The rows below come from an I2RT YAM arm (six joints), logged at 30 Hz.
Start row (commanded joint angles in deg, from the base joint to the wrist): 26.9, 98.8, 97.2, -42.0, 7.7, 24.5
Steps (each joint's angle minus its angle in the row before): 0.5, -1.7, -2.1, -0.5, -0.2, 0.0; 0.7, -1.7, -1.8, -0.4, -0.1, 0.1; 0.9, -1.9, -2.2, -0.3, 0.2, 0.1; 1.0, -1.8, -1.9, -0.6, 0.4, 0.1; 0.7, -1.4, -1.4, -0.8, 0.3, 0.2; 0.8, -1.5, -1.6, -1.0, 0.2, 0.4; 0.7, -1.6, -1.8, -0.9, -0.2, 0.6; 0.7, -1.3, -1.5, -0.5, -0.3, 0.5; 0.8, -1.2, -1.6, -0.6, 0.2, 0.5; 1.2, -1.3, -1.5, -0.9, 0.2, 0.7; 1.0, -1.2, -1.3, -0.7, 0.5, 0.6; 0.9, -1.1, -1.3, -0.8, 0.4, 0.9; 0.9, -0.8, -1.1, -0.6, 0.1, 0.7; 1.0, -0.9, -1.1, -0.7, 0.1, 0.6
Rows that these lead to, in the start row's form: 27.4, 97.1, 95.1, -42.5, 7.5, 24.5; 28.1, 95.4, 93.3, -42.9, 7.4, 24.6; 29.0, 93.5, 91.1, -43.2, 7.6, 24.7; 30.0, 91.7, 89.2, -43.8, 8.0, 24.8; 30.7, 90.3, 87.8, -44.6, 8.3, 25.0; 31.5, 88.8, 86.2, -45.6, 8.5, 25.4; 32.2, 87.2, 84.4, -46.5, 8.3, 26.0; 32.9, 85.9, 82.9, -47.0, 8.0, 26.5; 33.7, 84.7, 81.3, -47.6, 8.2, 27.0; 34.9, 83.4, 79.8, -48.5, 8.4, 27.7; 35.9, 82.2, 78.5, -49.2, 8.9, 28.3; 36.8, 81.1, 77.2, -50.0, 9.3, 29.2; 37.7, 80.3, 76.1, -50.6, 9.4, 29.9; 38.7, 79.4, 75.0, -51.3, 9.5, 30.5
